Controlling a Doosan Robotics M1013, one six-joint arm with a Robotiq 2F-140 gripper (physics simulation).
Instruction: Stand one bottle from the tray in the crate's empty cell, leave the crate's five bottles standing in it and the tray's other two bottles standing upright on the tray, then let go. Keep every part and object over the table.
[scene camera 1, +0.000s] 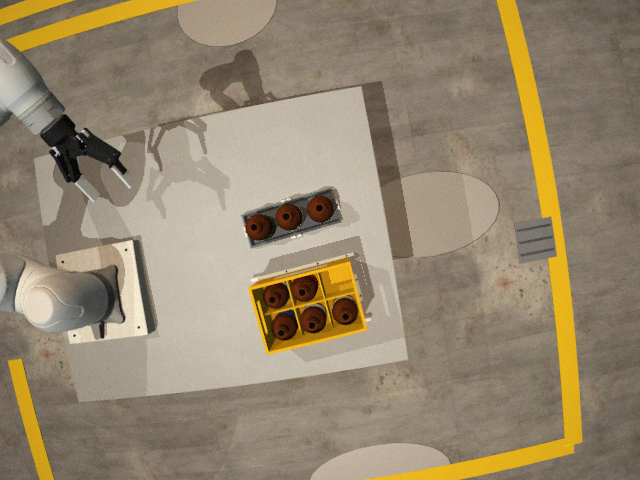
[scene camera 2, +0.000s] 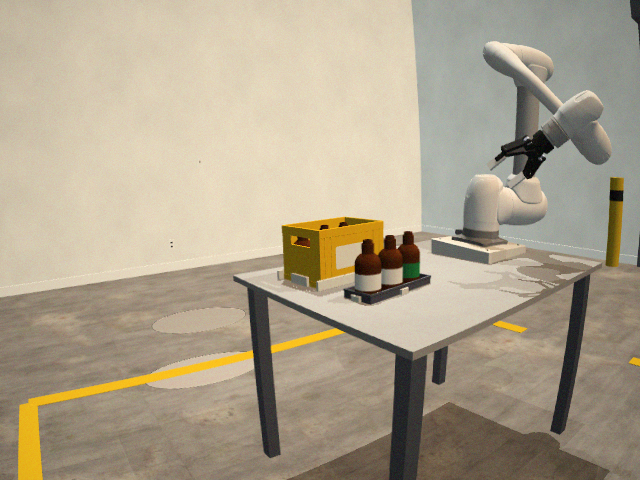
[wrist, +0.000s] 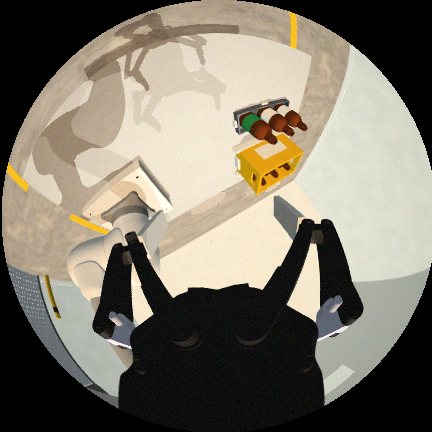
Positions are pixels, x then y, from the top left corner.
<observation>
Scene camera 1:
gripper: 113, 191
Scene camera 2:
gripper: 499, 177
white-labelled bottle: 391, 258
white-labelled bottle: 367, 268
green-labelled bottle: 410, 252
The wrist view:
gripper: 218, 211
</observation>
